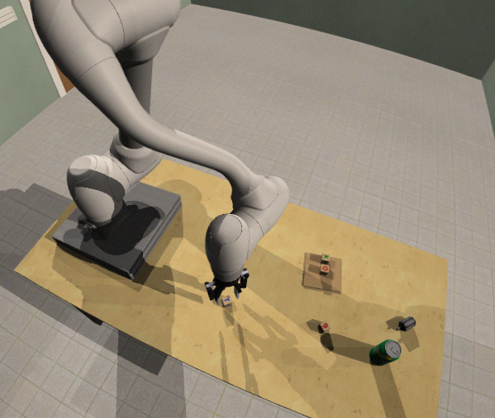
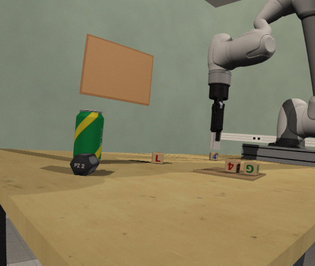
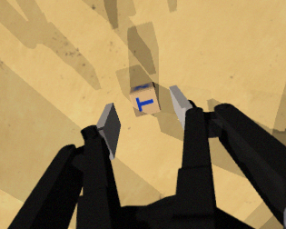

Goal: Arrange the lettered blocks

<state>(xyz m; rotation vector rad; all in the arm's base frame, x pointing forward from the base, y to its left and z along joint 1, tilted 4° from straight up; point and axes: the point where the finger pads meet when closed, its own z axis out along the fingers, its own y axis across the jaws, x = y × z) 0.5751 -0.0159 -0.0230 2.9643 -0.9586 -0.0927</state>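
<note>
My hand is 60 mm above the T block. Round my hand: yellow can (540 mm ahead, 110 mm to the left, 10 mm below); then brown mat (290 mm to the left, 240 mm ahead, 70 mm below).
</note>
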